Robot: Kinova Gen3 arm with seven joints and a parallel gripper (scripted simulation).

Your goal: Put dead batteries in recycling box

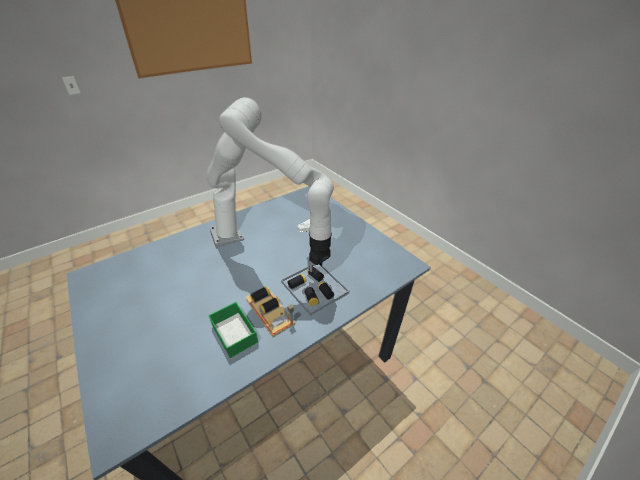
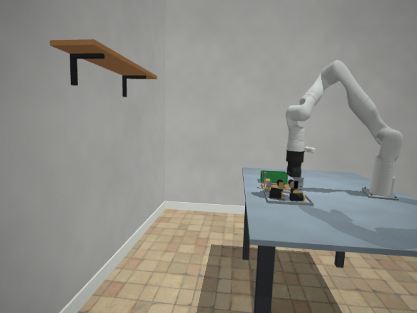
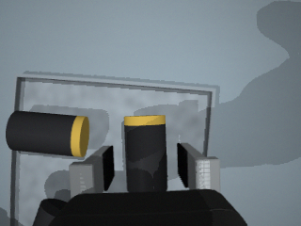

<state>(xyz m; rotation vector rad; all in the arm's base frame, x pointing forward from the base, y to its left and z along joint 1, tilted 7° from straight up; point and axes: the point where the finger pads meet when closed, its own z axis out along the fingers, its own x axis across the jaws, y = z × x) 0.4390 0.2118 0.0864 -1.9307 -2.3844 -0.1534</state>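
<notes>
Now: hand 40 mm short of the grey tray, 30 mm to the left of it and 70 mm above it. The rest, counted from my hand: green recycling box: 90 mm ahead, 370 mm to the right, 60 mm below.
</notes>
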